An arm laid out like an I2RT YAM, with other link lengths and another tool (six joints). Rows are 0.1 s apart.
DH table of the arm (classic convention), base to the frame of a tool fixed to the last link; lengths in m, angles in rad. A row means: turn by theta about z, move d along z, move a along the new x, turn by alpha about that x. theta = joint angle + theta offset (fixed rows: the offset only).
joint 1: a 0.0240, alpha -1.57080, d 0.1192, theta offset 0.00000
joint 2: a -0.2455, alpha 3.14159, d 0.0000, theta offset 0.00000
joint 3: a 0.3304, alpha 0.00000, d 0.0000, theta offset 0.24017
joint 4: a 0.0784, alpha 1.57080, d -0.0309, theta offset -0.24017
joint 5: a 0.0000, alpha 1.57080, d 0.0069, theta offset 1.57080
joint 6: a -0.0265, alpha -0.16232, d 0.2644, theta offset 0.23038
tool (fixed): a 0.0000, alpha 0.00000, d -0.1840, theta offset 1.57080
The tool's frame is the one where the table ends.
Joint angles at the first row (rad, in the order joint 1, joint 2, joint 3, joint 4, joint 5, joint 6):
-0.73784, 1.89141, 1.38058, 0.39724, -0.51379, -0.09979
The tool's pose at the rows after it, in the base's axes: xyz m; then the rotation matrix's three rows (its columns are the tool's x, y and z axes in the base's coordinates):
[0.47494, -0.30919, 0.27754], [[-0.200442, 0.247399, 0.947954], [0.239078, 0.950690, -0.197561], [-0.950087, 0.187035, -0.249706]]
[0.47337, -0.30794, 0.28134], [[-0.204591, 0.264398, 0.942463], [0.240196, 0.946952, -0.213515], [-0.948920, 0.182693, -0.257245]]
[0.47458, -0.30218, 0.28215], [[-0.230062, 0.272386, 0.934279], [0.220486, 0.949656, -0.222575], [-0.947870, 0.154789, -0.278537]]
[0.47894, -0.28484, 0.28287], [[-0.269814, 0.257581, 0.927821], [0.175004, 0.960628, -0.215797], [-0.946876, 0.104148, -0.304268]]
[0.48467, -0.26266, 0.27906], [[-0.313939, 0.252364, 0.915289], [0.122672, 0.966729, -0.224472], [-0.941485, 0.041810, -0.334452]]
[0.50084, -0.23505, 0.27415], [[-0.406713, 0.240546, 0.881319], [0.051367, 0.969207, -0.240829], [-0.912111, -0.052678, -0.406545]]
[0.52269, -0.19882, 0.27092], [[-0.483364, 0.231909, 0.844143], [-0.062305, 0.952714, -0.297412], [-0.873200, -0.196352, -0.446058]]
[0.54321, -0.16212, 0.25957], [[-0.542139, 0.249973, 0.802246], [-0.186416, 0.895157, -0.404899], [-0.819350, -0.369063, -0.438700]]
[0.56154, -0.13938, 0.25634], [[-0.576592, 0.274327, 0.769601], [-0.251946, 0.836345, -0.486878], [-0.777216, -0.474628, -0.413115]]
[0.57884, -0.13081, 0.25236], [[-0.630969, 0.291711, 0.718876], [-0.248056, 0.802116, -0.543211], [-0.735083, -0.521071, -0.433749]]
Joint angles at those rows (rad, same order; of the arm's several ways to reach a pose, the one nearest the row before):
-0.73633, 1.87768, 1.37140, 0.40040, -0.49715, -0.09205
-0.73480, 1.86083, 1.36681, 0.38053, -0.47865, -0.09816
-0.72563, 1.84544, 1.36372, 0.34536, -0.46178, -0.13485
-0.69808, 1.81786, 1.35000, 0.30388, -0.44642, -0.19621
-0.65830, 1.78714, 1.32236, 0.27011, -0.40358, -0.26516
-0.59554, 1.78250, 1.34827, 0.16292, -0.32693, -0.37396
-0.50670, 1.79014, 1.38206, 0.09825, -0.19561, -0.49978
-0.41005, 1.80694, 1.38522, 0.11646, -0.01173, -0.63140
-0.34236, 1.84363, 1.42326, 0.13197, 0.12834, -0.70994
-0.30381, 1.90335, 1.50617, 0.07376, 0.23262, -0.73315

